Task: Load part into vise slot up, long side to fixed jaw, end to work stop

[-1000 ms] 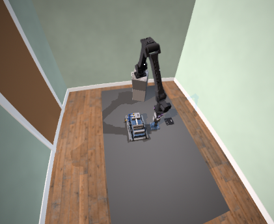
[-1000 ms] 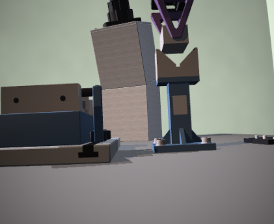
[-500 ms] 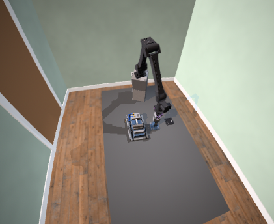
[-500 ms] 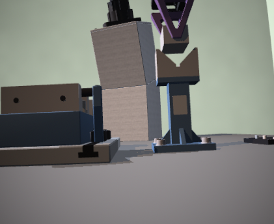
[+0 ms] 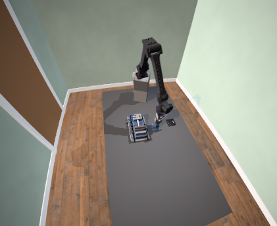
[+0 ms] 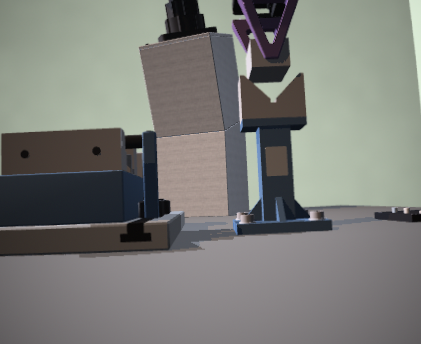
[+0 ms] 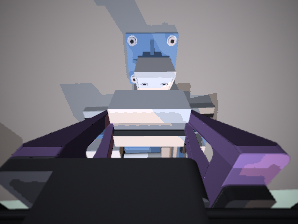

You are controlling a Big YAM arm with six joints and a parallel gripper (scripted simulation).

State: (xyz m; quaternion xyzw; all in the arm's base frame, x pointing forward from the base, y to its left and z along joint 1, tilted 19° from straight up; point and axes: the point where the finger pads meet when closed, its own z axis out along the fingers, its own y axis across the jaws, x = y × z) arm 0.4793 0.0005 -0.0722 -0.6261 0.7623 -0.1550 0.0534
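The moving jaw lies 200 mm to the right of my hand, 110 mm below it and 10 mm behind it. From my hand the other things lie so: dark work stop rod: 160 mm to the right, 90 mm below, 40 mm ahead; then part: right at my hand; then air cylinder rod: 190 mm to the right, 110 mm below, 60 mm behind.
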